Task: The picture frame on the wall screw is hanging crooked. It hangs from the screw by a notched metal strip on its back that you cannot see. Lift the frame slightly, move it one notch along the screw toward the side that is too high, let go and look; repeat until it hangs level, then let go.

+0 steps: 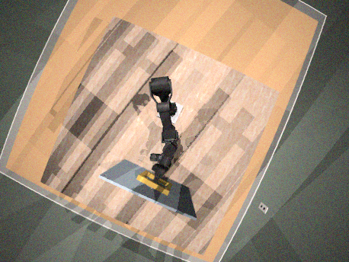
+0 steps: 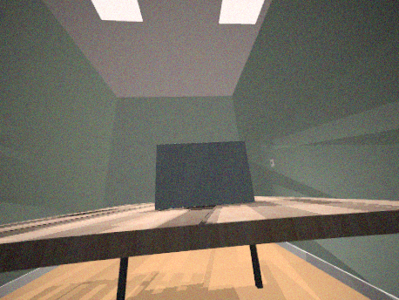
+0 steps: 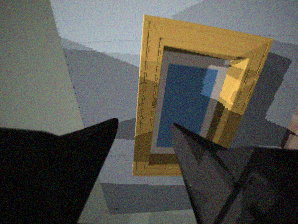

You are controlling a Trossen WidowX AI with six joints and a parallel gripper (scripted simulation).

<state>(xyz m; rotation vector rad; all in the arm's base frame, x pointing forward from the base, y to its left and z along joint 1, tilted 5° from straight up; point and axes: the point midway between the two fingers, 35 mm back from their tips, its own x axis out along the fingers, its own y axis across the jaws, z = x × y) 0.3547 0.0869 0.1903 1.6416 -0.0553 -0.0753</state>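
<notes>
Now: the picture frame 50 mm below my gripper tip and 30 mm ahead of it. The rest, counted from my gripper tip: grey wall panel (70 mm below, 40 mm ahead, 10 mm to the right).
</notes>
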